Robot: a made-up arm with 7 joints.
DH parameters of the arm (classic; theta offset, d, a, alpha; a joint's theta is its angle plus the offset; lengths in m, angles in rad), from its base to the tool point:
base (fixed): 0 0.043 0 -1.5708
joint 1: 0 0.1 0.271 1.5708
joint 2: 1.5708 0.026 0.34 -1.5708
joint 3: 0 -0.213 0.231 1.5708
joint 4: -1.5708 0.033 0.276 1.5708
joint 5: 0 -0.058 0.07 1.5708
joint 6: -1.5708 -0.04 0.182 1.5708
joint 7: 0 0.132 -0.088 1.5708
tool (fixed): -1.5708 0.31 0 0
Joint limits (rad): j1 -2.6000..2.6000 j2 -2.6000..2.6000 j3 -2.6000..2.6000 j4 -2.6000..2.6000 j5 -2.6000..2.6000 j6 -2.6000..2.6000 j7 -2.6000..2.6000
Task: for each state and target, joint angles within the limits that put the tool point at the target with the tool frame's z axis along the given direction. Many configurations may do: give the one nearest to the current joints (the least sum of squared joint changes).
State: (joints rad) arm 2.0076 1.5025 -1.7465 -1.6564 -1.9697 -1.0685 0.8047
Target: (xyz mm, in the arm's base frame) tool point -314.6 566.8 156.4 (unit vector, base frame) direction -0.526 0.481 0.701
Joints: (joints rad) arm 1.8348 0.7517 -1.7510 -1.8360 -2.4106 -0.9402 0.2549
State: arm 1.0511 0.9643 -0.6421 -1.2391 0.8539 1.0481 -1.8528
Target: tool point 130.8 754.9 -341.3 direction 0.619 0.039 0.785
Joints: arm 1.6583 0.6960 -1.0640 -0.9133 0.2692 1.5434 -1.5324
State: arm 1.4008 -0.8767 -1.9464 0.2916 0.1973 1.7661 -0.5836
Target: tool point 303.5 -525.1 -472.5 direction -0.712 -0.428 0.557
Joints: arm 1.1766 -1.0000 -2.2309 -0.2586 -0.2501 2.0308 -0.4042
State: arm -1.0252 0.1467 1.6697 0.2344 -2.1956 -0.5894 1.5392
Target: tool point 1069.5 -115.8 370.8 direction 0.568 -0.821 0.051
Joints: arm -0.6480 -0.1579 2.1687 0.0908 -2.5175 -0.4380 0.7328
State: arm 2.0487 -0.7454 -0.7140 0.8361 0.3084 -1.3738 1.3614
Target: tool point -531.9 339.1 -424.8 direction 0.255 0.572 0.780
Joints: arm 2.5147 -0.9931 -0.4304 0.7793 0.5315 -1.2716 1.4059
